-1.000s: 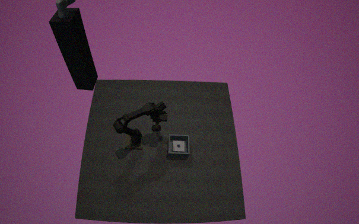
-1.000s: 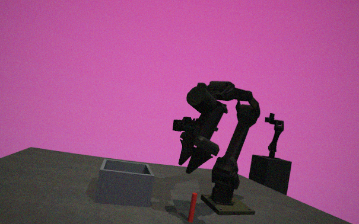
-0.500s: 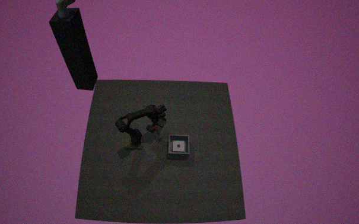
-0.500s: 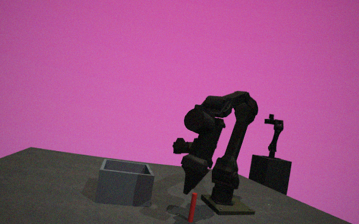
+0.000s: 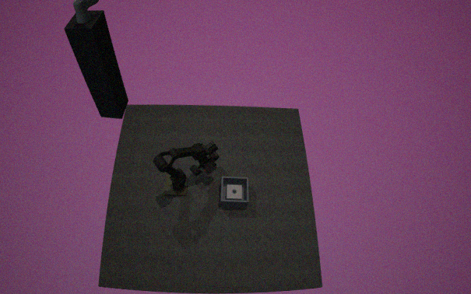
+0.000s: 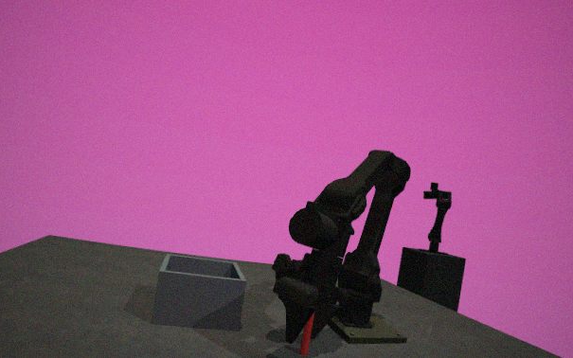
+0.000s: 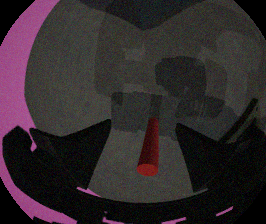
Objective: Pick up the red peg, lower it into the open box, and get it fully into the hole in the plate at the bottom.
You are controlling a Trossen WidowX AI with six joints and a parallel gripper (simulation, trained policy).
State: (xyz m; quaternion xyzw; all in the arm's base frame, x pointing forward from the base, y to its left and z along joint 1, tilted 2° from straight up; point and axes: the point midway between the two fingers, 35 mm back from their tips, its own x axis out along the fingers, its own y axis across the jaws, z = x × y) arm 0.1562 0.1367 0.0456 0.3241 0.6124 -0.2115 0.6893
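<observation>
My gripper tip is now 18 cm short of the plate, 15 cm to the left of it and 2 cm below it. From my gripper tip the other things lie so: red peg 1 cm behind, 1 cm above; grey box 18 cm ahead, 15 cm to the right.
</observation>
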